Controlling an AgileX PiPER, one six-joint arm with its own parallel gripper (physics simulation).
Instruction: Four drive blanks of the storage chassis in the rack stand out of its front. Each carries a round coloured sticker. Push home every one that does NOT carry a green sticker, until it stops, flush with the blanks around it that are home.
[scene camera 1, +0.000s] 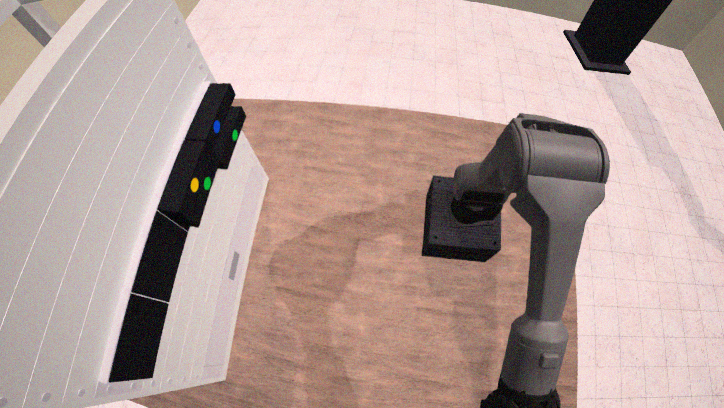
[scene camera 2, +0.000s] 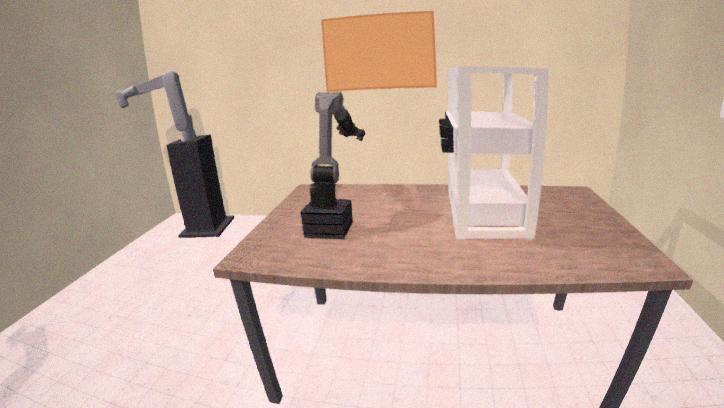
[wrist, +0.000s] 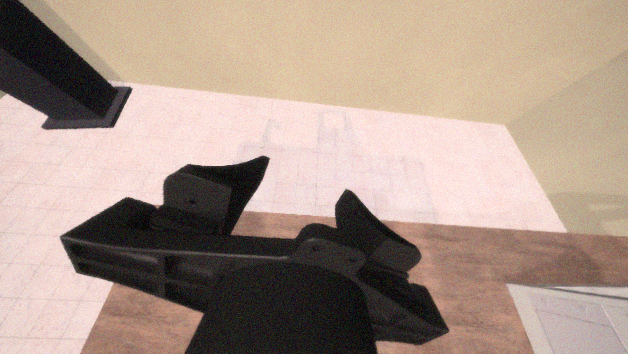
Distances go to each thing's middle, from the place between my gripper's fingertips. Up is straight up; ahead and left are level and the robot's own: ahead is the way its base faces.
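There is the white rack (scene camera 1: 111, 296), and it is 4 cm above my hand, 44 cm to the right of it and 52 cm ahead of it.
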